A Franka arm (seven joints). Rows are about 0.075 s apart.
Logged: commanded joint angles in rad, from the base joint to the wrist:
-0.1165 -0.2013 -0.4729 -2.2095 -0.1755 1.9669 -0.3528
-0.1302 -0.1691 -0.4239 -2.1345 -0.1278 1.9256 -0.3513
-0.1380 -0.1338 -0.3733 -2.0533 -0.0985 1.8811 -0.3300
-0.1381 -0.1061 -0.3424 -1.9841 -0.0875 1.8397 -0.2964
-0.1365 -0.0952 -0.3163 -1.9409 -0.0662 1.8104 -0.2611
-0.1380 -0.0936 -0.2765 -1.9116 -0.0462 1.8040 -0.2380
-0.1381 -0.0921 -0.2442 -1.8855 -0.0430 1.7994 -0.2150
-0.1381 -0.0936 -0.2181 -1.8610 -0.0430 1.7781 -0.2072
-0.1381 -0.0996 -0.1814 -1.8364 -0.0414 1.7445 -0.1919
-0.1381 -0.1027 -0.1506 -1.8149 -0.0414 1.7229 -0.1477
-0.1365 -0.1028 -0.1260 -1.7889 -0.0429 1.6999 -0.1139
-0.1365 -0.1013 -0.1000 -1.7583 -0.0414 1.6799 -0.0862
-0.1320 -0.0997 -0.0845 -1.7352 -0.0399 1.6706 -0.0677
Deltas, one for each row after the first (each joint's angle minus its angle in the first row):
-0.0137 0.0322 0.0490 0.0750 0.0477 -0.0413 0.0015
-0.0215 0.0675 0.0996 0.1562 0.0770 -0.0858 0.0228
-0.0216 0.0952 0.1305 0.2254 0.0880 -0.1272 0.0564
-0.0200 0.1061 0.1566 0.2686 0.1093 -0.1565 0.0917
-0.0215 0.1077 0.1964 0.2979 0.1293 -0.1629 0.1148
-0.0216 0.1092 0.2287 0.3240 0.1325 -0.1675 0.1378
-0.0216 0.1077 0.2548 0.3485 0.1325 -0.1888 0.1456
-0.0216 0.1017 0.2915 0.3731 0.1341 -0.2224 0.1609
-0.0216 0.0986 0.3223 0.3946 0.1341 -0.2440 0.2051
-0.0200 0.0985 0.3469 0.4206 0.1326 -0.2670 0.2389
-0.0200 0.1000 0.3729 0.4512 0.1341 -0.2870 0.2666
-0.0155 0.1016 0.3884 0.4743 0.1356 -0.2963 0.2851

